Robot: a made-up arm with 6 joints. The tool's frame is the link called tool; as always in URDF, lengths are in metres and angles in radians. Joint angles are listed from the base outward.
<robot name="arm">
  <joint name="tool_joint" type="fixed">
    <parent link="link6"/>
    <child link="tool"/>
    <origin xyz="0.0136 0.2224 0.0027" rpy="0 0 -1.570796"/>
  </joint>
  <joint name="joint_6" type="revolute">
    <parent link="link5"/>
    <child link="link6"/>
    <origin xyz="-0.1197 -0.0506 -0.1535" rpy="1.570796 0 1.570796"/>
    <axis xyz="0 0 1"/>
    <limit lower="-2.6" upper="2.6"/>
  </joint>
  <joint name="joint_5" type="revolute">
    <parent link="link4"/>
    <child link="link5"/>
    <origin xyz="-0.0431 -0.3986 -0.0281" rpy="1.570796 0 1.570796"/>
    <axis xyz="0 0 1"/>
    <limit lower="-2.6" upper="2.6"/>
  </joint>
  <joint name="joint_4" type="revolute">
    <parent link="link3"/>
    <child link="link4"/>
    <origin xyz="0.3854 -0.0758 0.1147" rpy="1.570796 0 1.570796"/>
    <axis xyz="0 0 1"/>
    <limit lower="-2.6" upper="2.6"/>
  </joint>
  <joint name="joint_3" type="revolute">
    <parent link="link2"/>
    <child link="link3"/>
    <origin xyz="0.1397 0.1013 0.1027" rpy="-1.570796 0 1.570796"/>
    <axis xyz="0 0 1"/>
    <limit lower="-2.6" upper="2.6"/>
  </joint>
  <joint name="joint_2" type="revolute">
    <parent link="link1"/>
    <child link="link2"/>
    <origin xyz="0.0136 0.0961 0.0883" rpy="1.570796 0 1.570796"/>
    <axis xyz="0 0 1"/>
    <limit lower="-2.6" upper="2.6"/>
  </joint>
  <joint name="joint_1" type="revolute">
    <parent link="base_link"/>
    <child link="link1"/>
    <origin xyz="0 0 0.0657" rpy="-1.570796 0 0"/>
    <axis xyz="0 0 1"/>
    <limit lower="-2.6" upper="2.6"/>
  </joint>
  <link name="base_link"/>
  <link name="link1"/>
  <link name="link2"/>
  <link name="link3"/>
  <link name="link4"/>
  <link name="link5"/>
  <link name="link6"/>
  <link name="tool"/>
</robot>
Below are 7 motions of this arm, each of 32 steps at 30 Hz.
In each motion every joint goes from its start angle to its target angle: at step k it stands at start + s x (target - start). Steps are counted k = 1, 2, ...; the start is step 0. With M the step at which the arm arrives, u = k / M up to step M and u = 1 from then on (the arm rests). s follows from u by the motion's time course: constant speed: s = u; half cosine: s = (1 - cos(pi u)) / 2; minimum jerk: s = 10 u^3 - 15 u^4 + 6 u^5.
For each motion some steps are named. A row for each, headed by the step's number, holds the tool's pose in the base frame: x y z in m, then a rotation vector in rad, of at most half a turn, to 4 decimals.
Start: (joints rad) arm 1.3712 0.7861 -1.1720 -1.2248 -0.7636 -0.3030
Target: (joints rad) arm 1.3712 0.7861 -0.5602 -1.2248 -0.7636 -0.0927
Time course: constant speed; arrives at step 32
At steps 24, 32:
24: -0.0220 0.2976 -0.7535 0.2493 0.0634 -1.1365
32: 0.0388 0.3670 -0.7369 0.4019 0.0198 -1.0461

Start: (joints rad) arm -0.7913 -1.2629 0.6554 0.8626 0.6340 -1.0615
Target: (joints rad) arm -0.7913 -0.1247 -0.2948 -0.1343 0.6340 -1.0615
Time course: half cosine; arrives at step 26
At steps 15, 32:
15: 0.7162 0.1976 -0.4722 -0.8226 -1.0316 -1.3031
32: 0.8559 0.4311 -0.1094 -0.1280 -1.1013 -1.5767

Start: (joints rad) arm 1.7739 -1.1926 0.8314 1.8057 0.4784 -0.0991
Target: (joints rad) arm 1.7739 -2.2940 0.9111 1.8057 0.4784 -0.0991
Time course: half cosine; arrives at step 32
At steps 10, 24, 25, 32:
10: 0.0021 0.1993 0.4391 1.2327 -1.1903 -1.1087
24: -0.0540 0.2010 0.4444 1.5415 -0.5796 -0.6982
25: -0.0570 0.2004 0.4447 1.5528 -0.5474 -0.6747
32: -0.0675 0.1979 0.4456 1.5883 -0.4367 -0.5927

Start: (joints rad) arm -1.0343 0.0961 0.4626 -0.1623 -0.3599 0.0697
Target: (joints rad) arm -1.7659 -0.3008 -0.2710 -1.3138 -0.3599 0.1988
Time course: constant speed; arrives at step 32
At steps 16, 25, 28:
16: 0.6539 0.5166 0.4571 -0.0831 -2.0905 0.5304
25: 0.4505 0.3838 0.7617 -0.3518 -2.6348 0.3102
28: 0.3475 0.3366 0.8304 -0.4676 -2.8048 0.2116

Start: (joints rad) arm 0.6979 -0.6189 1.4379 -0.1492 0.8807 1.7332
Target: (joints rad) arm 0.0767 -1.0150 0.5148 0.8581 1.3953 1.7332
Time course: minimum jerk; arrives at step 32
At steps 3, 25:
3: -0.3044 0.2992 -0.4082 0.2810 -0.6198 -2.6525
25: 0.0495 0.0234 -0.4696 0.8468 -2.4429 -1.1996

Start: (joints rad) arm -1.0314 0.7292 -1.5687 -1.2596 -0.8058 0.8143
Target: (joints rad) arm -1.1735 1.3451 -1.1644 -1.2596 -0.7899 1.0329
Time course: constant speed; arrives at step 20
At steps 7, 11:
7: 0.8013 -0.0882 0.2099 0.3087 -2.0275 -0.4029
11: 0.8108 -0.0125 0.2783 0.4285 -2.0899 -0.3068

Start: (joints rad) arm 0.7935 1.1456 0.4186 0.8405 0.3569 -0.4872
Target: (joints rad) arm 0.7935 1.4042 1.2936 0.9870 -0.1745 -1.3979
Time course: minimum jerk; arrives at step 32
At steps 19, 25, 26, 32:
19: -0.3701 0.5267 0.3517 0.5539 1.1865 0.0121
25: -0.4209 0.5211 0.3169 0.5054 1.1758 -0.0646
26: -0.4251 0.5212 0.3124 0.4999 1.1744 -0.0726
32: -0.4331 0.5218 0.3026 0.4883 1.1714 -0.0886

